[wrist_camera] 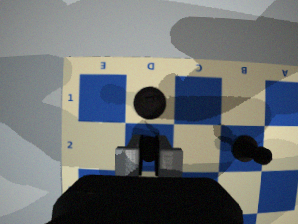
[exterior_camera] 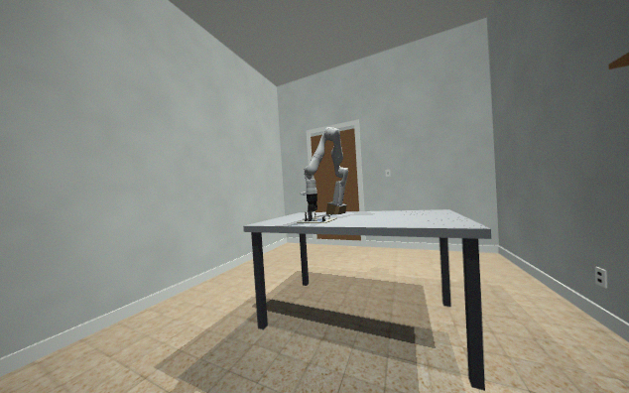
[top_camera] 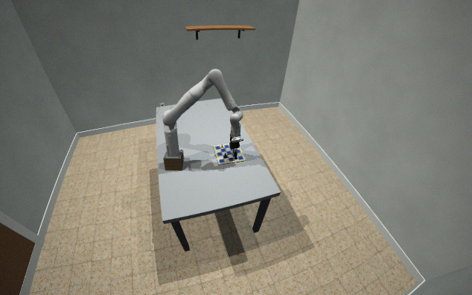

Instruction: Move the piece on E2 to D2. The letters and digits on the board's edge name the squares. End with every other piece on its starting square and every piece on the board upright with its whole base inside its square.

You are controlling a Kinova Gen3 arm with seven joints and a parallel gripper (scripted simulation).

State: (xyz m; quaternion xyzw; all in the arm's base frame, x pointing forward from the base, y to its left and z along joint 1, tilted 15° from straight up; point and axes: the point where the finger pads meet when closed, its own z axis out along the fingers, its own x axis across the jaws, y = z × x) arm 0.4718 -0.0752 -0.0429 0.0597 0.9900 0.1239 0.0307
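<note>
Now: the black chess piece 3 cm to the right of my hand and 1 cm above it. Round my hand: white pawn (12 cm to the left, 7 cm behind, 1 cm below); then chessboard (4 cm to the left, 3 cm below, 3 cm behind).
</note>
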